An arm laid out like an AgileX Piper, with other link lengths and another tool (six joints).
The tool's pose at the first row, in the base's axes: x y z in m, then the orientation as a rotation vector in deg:
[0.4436, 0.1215, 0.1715, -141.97, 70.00, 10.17]
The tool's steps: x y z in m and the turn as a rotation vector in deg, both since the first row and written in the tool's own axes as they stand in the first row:
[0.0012, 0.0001, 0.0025, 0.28, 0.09, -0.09]
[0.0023, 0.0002, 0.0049, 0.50, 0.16, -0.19]
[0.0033, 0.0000, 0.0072, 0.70, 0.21, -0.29]
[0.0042, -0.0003, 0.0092, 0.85, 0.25, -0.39]
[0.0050, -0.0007, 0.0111, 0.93, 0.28, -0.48]
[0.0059, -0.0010, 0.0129, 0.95, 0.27, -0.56]
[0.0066, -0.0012, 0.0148, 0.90, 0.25, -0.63]
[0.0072, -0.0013, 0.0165, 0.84, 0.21, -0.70]
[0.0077, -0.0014, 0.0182, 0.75, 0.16, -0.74]
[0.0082, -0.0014, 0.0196, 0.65, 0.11, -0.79]
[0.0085, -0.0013, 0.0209, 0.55, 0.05, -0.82]
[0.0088, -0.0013, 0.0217, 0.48, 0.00, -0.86]
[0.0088, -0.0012, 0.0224, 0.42, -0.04, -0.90]
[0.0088, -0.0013, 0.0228, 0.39, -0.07, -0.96]
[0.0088, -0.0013, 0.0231, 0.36, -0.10, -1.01]
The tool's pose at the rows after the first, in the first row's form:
[0.4444, 0.1215, 0.1688, -141.82, 69.87, 9.85]
[0.4451, 0.1216, 0.1663, -141.71, 69.72, 9.60]
[0.4460, 0.1218, 0.1640, -141.62, 69.58, 9.38]
[0.4469, 0.1221, 0.1619, -141.56, 69.44, 9.21]
[0.4478, 0.1224, 0.1601, -141.55, 69.32, 9.10]
[0.4487, 0.1226, 0.1583, -141.58, 69.21, 9.08]
[0.4493, 0.1229, 0.1564, -141.65, 69.13, 9.11]
[0.4499, 0.1232, 0.1547, -141.73, 69.03, 9.18]
[0.4504, 0.1235, 0.1530, -141.81, 68.98, 9.29]
[0.4507, 0.1237, 0.1516, -141.90, 68.92, 9.40]
[0.4509, 0.1239, 0.1502, -141.98, 68.88, 9.53]
[0.4511, 0.1240, 0.1494, -142.04, 68.82, 9.63]
[0.4511, 0.1242, 0.1488, -142.10, 68.76, 9.71]
[0.4512, 0.1244, 0.1484, -142.15, 68.68, 9.75]
[0.4512, 0.1245, 0.1481, -142.19, 68.61, 9.79]

